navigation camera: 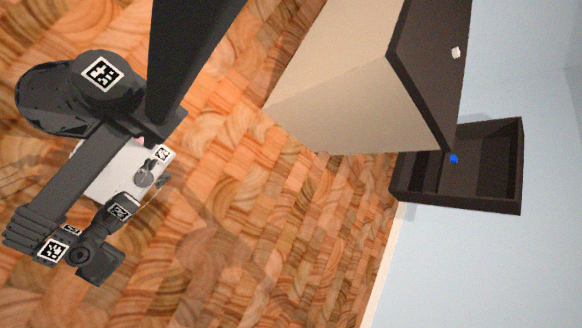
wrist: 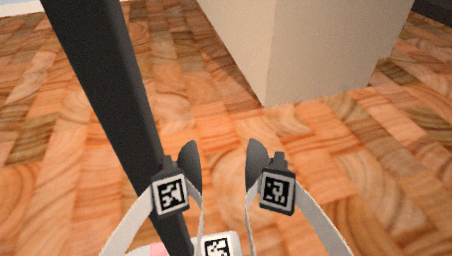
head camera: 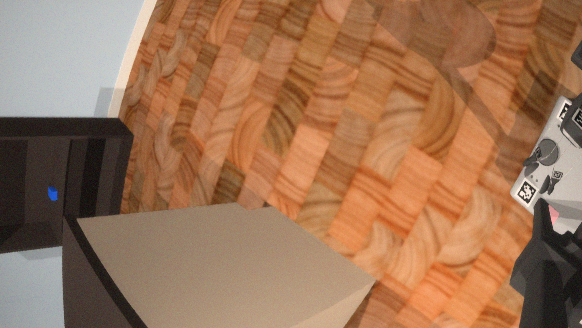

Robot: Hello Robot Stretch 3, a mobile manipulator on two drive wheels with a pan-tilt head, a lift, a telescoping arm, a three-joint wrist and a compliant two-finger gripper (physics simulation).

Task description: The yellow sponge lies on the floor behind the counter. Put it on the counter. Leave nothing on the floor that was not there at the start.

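Seen in the pictures: gripper, fingertip midpoint: (navigation camera: 162, 165) (head camera: 533, 183); robot's base at its link origin: (navigation camera: 143, 176) (head camera: 546, 153).
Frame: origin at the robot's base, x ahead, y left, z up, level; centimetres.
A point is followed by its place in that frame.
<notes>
The yellow sponge does not show in these views. A beige cabinet-like counter (head camera: 225, 260) @(x 58.5, y 75.3, z 46.2 cm) (navigation camera: 350, 110) @(x 48.2, y 74.3, z 58.6 cm) (wrist: 320, 50) with a dark top stands on the wooden floor; a small white object (navigation camera: 455, 52) @(x 64.0, y 122.3, z 92.7 cm) is on its dark top. My gripper (head camera: 540, 172) @(x 1.1, y 7.4, z 51.7 cm) (navigation camera: 156, 172) @(x 1.1, y 7.4, z 51.7 cm) (wrist: 223, 158) @(x 1.1, y 7.4, z 51.7 cm) is open, its two fingertips apart with bare floor showing between them. It is over my own base, away from the counter. The floor behind the counter is hidden by its body in part.
A dark open-topped box (head camera: 60, 127) @(x 201.0, y 111.8, z 53.9 cm) (navigation camera: 455, 200) @(x 197.6, y 111.5, z 62.7 cm) stands out by the pale blue wall (head camera: 55, 55) @(x 223.4, y 74.9, z 62.5 cm) (navigation camera: 475, 260) @(x 223.9, y 70.6, z 79.8 cm), beside the counter, with a small blue block (head camera: 52, 193) @(x 193.6, y 155.0, z 55.5 cm) (navigation camera: 453, 158) @(x 193.1, y 155.6, z 54.8 cm) in it. My dark mast (navigation camera: 185, 50) @(x -5.5, y 11.6, z 109.7 cm) (wrist: 110, 90) rises beside the gripper.
</notes>
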